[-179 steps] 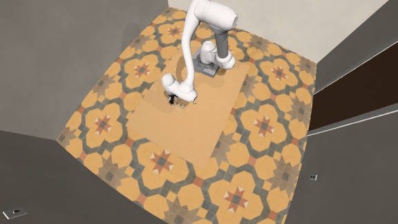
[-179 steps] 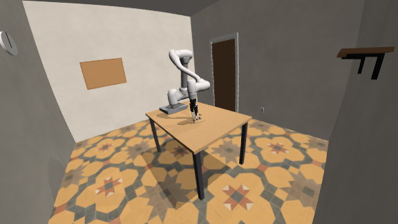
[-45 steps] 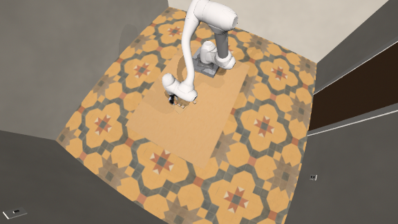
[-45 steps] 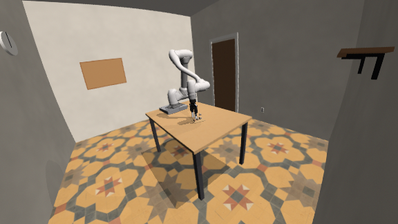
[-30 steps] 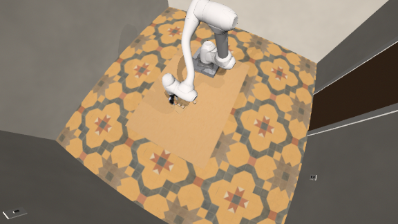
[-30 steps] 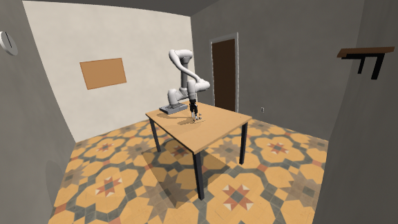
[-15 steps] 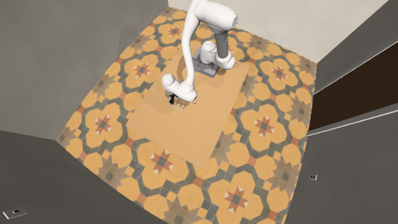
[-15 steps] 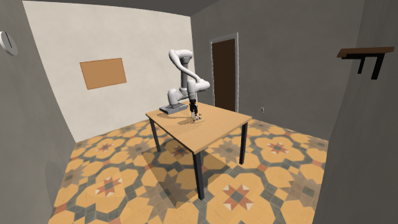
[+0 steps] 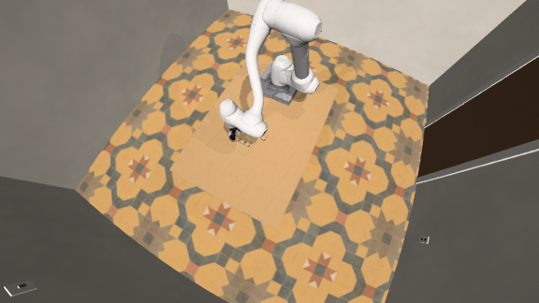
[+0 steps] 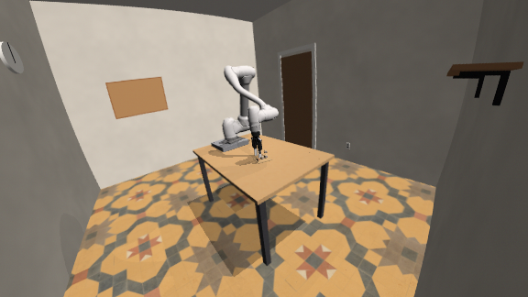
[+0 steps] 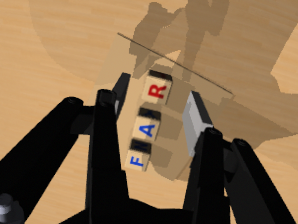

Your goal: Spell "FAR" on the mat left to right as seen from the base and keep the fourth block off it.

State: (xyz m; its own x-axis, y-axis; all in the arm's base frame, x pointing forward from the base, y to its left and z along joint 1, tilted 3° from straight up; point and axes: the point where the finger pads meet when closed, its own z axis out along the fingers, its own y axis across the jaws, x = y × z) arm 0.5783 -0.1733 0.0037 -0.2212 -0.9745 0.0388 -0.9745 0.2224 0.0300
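Now: hand 60 mm above the R block. From my hand the other things lie so: tan mat 70 mm below, 40 mm to the left, 10 mm ahead.
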